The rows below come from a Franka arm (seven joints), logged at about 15 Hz.
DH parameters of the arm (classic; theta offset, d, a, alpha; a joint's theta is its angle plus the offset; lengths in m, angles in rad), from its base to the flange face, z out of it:
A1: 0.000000 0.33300 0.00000 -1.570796
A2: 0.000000 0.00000 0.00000 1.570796
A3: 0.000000 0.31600 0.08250 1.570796
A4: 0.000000 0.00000 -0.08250 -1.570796
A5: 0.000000 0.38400 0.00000 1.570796
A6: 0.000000 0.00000 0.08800 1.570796
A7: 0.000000 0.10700 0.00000 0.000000
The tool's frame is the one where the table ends.
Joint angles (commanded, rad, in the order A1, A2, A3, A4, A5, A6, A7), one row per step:
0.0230, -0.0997, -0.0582, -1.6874, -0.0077, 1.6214, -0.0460
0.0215, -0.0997, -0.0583, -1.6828, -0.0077, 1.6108, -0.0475
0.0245, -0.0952, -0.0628, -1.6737, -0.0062, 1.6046, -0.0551
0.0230, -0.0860, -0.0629, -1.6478, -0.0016, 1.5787, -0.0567
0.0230, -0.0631, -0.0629, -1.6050, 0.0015, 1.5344, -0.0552
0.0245, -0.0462, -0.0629, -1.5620, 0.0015, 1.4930, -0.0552
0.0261, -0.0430, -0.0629, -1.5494, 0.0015, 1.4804, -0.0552
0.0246, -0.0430, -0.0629, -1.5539, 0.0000, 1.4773, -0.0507
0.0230, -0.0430, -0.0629, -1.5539, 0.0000, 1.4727, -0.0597
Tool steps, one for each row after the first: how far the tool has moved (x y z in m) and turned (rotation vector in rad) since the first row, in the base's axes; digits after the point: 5 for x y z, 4 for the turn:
-0.00101, -0.00083, 0.00122, 0.0002, 0.0060, -0.0001
-0.00012, -0.00156, 0.00261, 0.0017, 0.0076, 0.0059
0.00048, -0.00184, 0.00771, 0.0061, 0.0166, 0.0058
0.00346, -0.00126, 0.01184, 0.0088, 0.0408, 0.0043
0.00468, -0.00023, 0.01936, 0.0083, 0.0561, 0.0058
0.00439, 0.00068, 0.02243, 0.0082, 0.0594, 0.0074
0.00400, -0.00027, 0.02008, 0.0071, 0.0670, 0.0013
0.00346, -0.00109, 0.01969, 0.0073, 0.0716, 0.0087

